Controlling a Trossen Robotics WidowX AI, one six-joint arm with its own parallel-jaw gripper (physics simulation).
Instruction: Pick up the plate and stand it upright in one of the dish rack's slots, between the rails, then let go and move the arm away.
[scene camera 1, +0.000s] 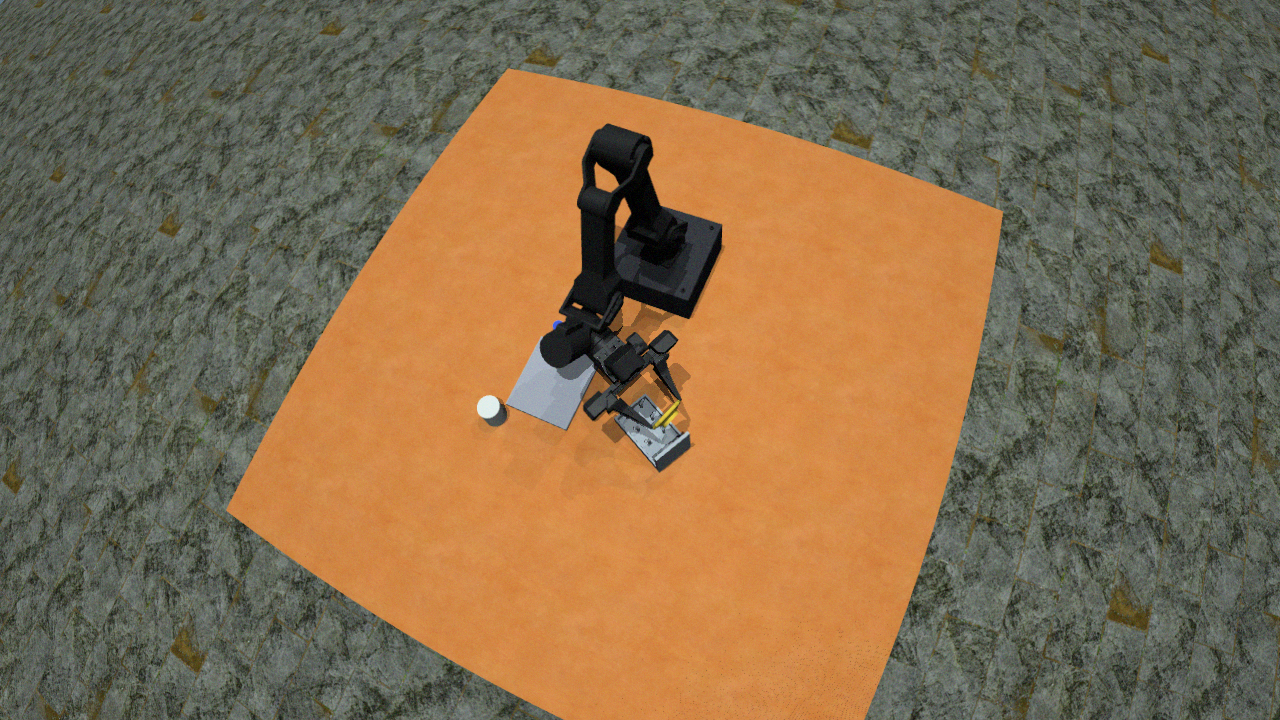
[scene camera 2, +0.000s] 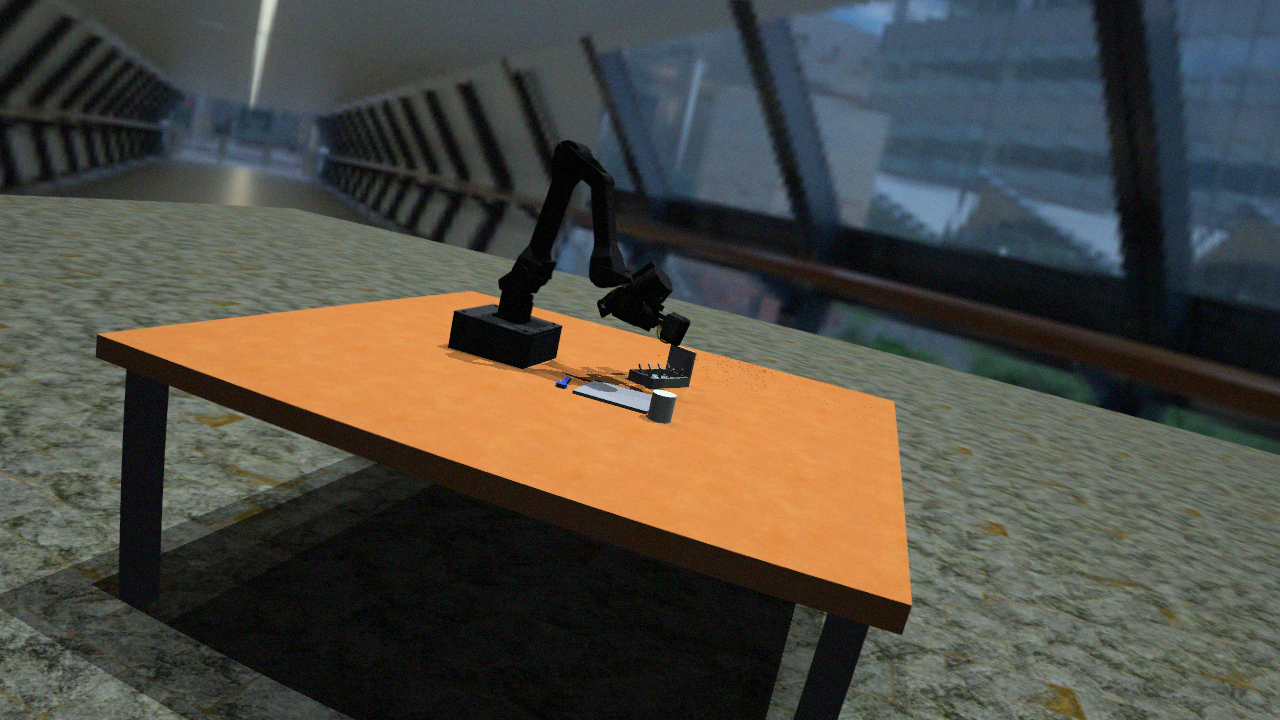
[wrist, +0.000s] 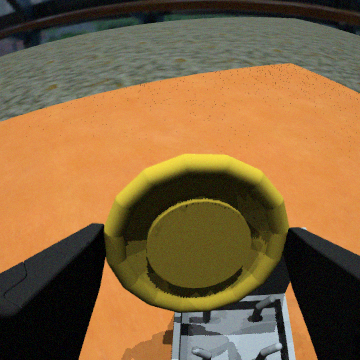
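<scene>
My gripper is shut on the yellow plate, with one finger at each side of its rim. The plate stands steeply on edge between the fingers, and its hollow face shows in the wrist view. It hangs above the dish rack, apart from the rack's base as far as scene camera 2 shows. The rack is grey, with short pegs and a tall panel at its far end. The plate hides part of the rack in the wrist view, and the gripper mostly hides the plate in scene camera 2.
A flat grey board lies beside the rack. A white-topped cylinder stands near the board's corner. A small blue object lies at the board's other end. All are on the orange table.
</scene>
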